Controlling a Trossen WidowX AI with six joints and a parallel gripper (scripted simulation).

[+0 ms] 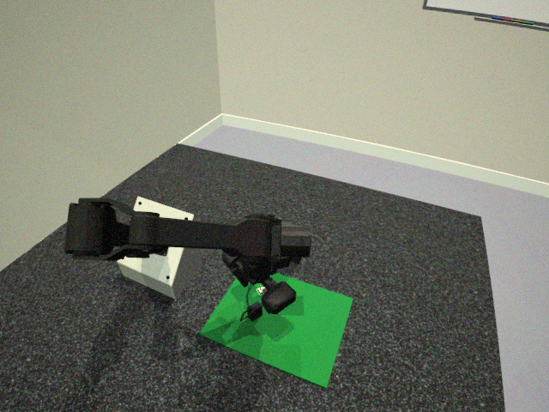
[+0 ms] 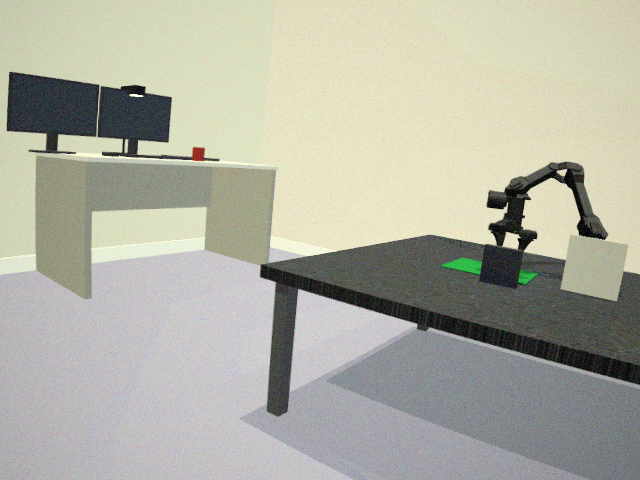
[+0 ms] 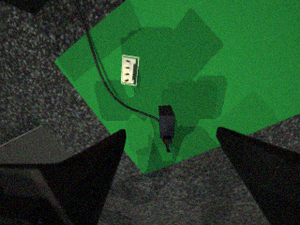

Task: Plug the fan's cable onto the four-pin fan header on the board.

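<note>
The dark plug lies 10 mm behind my gripper tip, 10 mm to the right of it and 40 mm below it. The rest, counted from my gripper tip: green board (50 mm ahead, 10 mm to the left, 80 mm below); then black fan (10 mm behind, 200 mm to the left, 10 mm below).
</note>
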